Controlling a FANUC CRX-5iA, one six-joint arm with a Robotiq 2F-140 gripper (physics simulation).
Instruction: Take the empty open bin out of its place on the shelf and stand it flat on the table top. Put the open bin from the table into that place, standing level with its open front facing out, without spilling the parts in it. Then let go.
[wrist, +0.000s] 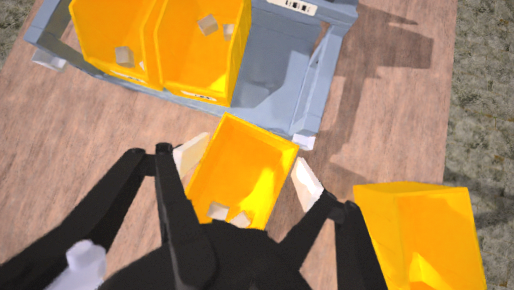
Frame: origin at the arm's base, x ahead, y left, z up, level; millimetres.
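Where they show: gripper, fingertip midpoint: (251, 155).
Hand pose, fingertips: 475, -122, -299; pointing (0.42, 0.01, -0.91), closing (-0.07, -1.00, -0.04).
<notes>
Things, the pixels of their top centre, and the offset from my fingertips, as dx, dy, dz. "spot": a spot on its surface instead. Level surfaces: height alone.
- yellow open bin at a spot on its surface: (241, 169) spot: -25, +13, -50
- grey shelf at a spot on its surface: (309, 93) spot: +92, -60, +22
- second yellow bin at a spot on its surface: (424, 234) spot: -74, -298, -35
- wooden table top at its surface level: dz -53
A yellow open bin (241, 169) with small tan parts (217, 210) in it sits between my fingers, its front edge at the lip of the grey shelf (309, 93). My gripper (251, 155) is open; both white finger pads stand clear of the bin's side walls. The shelf's right-hand place (273, 68) is empty. A second yellow bin (424, 234), with no parts showing in it, stands on the wooden table top (71, 118) at the lower right.
Two more yellow bins (107, 35) (200, 50) with tan parts fill the shelf's left and middle places. The table's right edge (450, 108) meets rough grey floor. A shadow falls right of the shelf.
</notes>
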